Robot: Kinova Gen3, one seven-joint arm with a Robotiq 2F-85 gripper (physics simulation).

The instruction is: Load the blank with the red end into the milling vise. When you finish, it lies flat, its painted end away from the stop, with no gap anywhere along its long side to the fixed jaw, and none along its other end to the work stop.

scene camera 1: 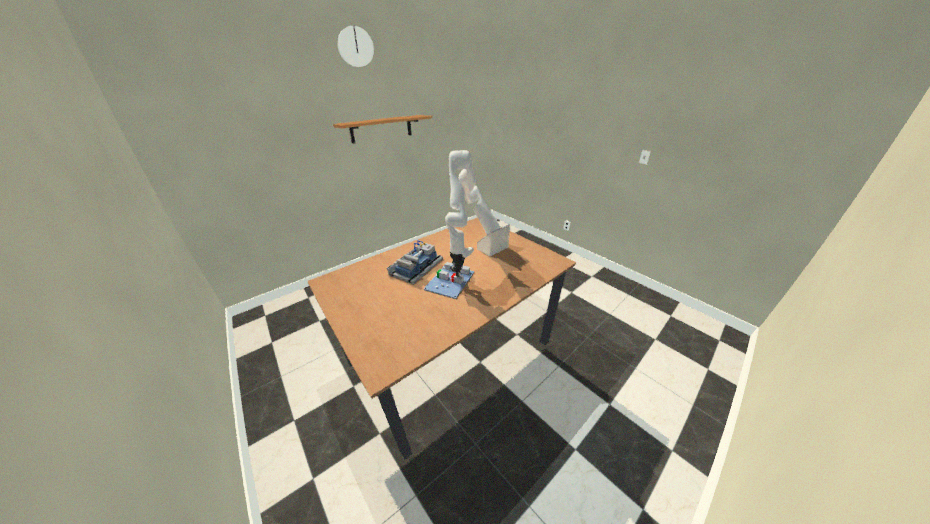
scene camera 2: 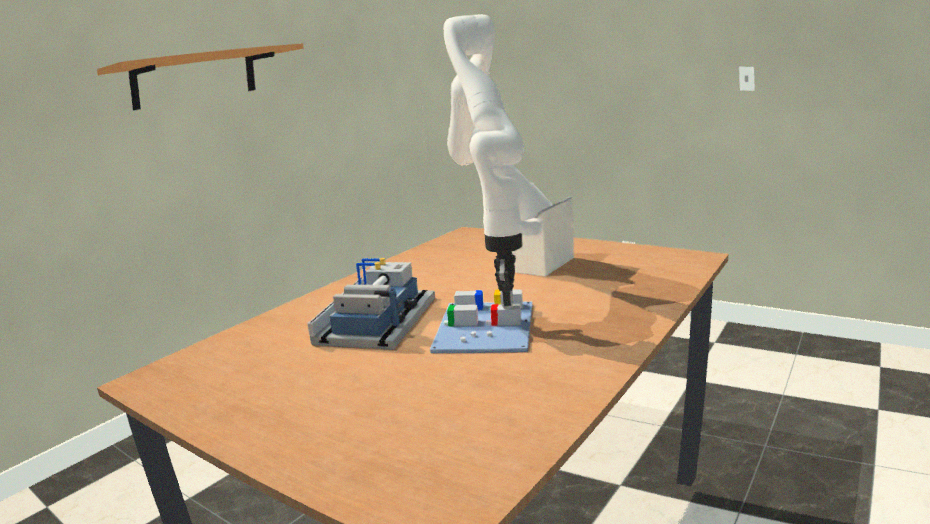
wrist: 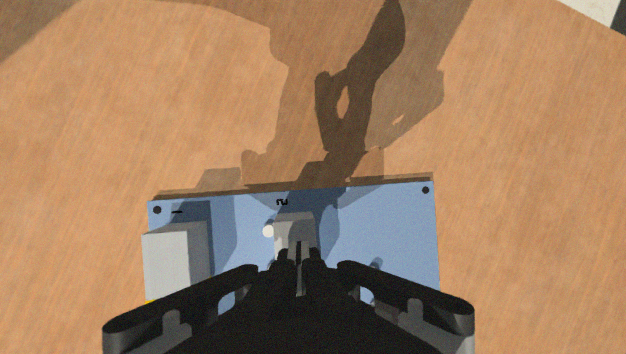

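Observation:
The blank with the red end (scene camera 1: 453, 277) (scene camera 2: 508, 317) (wrist: 295, 227) lies on the blue board (scene camera 1: 449, 290) (scene camera 2: 507, 342) (wrist: 395, 220), its red end towards the green-ended blank in scene camera 2. Its red end does not show in the wrist view. My gripper (scene camera 1: 457, 274) (scene camera 2: 507, 303) (wrist: 299, 254) points down over this blank, shut with its fingertips together and nothing seen between them. Whether the tips touch the blank's top I cannot tell. The milling vise (scene camera 1: 414, 261) (scene camera 2: 361, 323) stands left of the board, with grey jaws on a blue body. The work stop is too small to make out.
On the board are the blanks with the green end (scene camera 2: 464, 315), blue end (scene camera 2: 465, 298) and yellow end (scene camera 2: 517, 296) (wrist: 165, 265). The yellow-ended one stands close to the gripper. Several white pegs (scene camera 2: 489, 333) (wrist: 268, 231) rise from the board. Blue bent rods (scene camera 2: 359, 273) stand at the vise's back.

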